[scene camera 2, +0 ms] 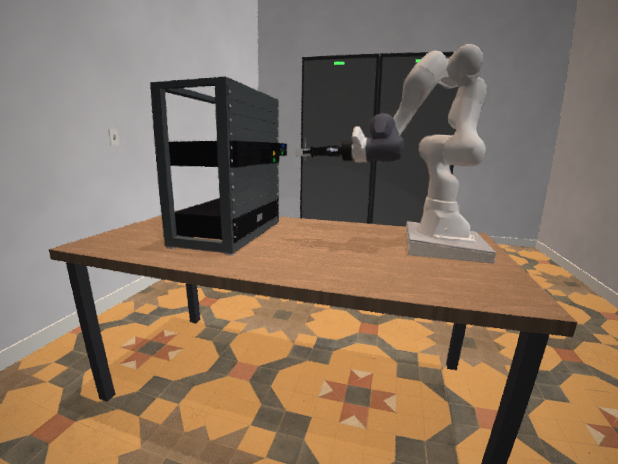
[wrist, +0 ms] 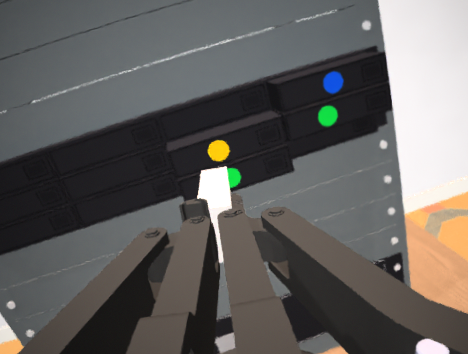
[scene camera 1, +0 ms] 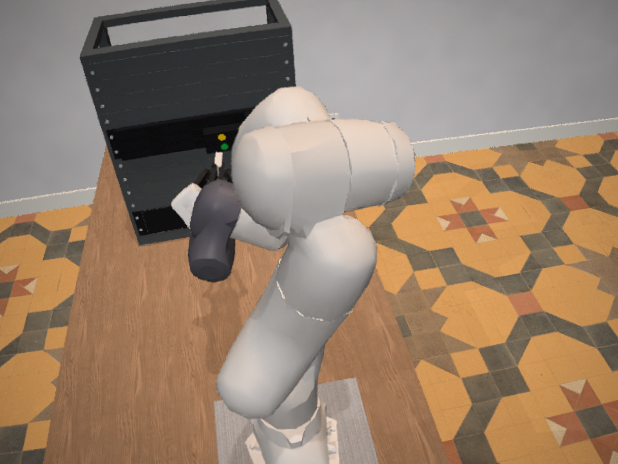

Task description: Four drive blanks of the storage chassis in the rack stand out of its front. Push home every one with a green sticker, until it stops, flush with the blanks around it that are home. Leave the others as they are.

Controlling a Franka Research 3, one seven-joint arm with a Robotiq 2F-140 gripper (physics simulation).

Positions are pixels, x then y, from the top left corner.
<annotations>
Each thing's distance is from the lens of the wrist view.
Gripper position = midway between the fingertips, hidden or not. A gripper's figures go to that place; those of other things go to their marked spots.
gripper (wrist: 217,189): 0.22 m
blue-stickered drive blank (wrist: 297,90): 0.32 m
</annotations>
